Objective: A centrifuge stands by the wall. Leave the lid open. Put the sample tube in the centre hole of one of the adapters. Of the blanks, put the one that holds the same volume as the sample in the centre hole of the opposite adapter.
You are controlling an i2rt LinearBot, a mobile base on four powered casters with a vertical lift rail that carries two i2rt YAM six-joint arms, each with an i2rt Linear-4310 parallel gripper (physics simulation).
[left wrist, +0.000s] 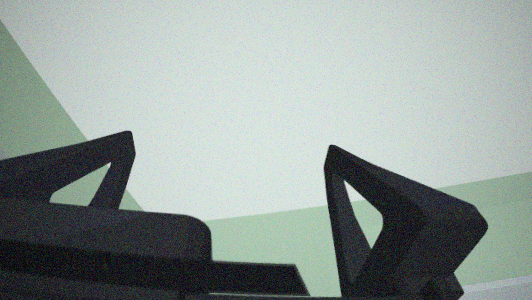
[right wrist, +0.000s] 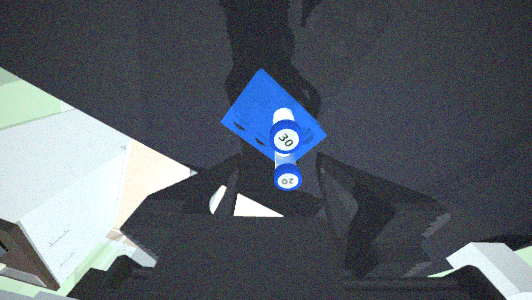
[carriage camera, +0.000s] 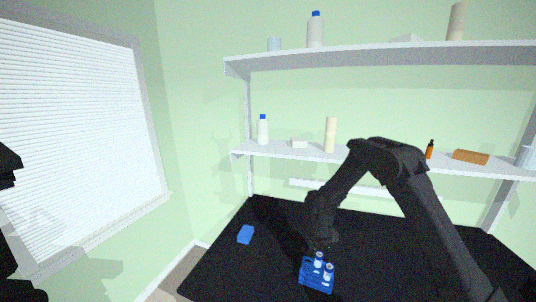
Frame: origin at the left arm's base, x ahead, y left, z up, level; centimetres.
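Where they show: left gripper, between the fingertips: (left wrist: 230, 149); right gripper, between the fingertips: (right wrist: 278, 158) (carriage camera: 318, 250).
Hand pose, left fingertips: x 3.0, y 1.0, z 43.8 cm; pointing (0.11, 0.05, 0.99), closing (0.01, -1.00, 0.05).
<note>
Things, the pixels of their centre, and the offset from my left fingertips. "*": a spot on its surface instead. Level surfaces: height alone.
- blue tube rack, middle of its body: (right wrist: 274, 121) (carriage camera: 316, 273) dy -54.6, dx +32.0, dz -69.0 cm
- blue-capped tube marked 30, middle of its body: (right wrist: 283, 119) (carriage camera: 317, 264) dy -55.3, dx +33.8, dz -65.6 cm
- blue-capped tube marked 20, middle of its body: (right wrist: 284, 154) (carriage camera: 327, 276) dy -57.4, dx +28.6, dz -65.6 cm
- blue block, middle of its body: (carriage camera: 245, 234) dy -22.9, dx +55.4, dz -70.0 cm
- black table, height of its surface: dz -72.0 cm
- window with blinds, a spot on its surface: (carriage camera: 75, 135) * dy +74.6, dx +70.5, dz -16.4 cm
A blue tube rack (carriage camera: 308, 281) (right wrist: 260, 97) stands on the black table top. A blue-capped tube marked 30 (carriage camera: 318, 260) (right wrist: 285, 139) and a blue-capped tube marked 20 (carriage camera: 328, 271) (right wrist: 287, 179) stand upright in it, the 30 farther back. Other holes in the rack show no tube. My right gripper (right wrist: 278, 158) is open above the rack, with nothing between its fingers; the arm's wrist hides its fingertips in the carriage view. My left gripper (left wrist: 230, 149) is open and empty, raised with wall and ceiling behind it. The centrifuge and its adapters do not show in these views.
A blue block (carriage camera: 245, 234) lies on the black table (carriage camera: 227, 255) left of the rack. Two wall shelves (carriage camera: 285, 151) (carriage camera: 380, 56) with bottles and boxes hang above the table's back. A window with blinds (carriage camera: 75, 135) is at the left. My right arm reaches over the table.
</note>
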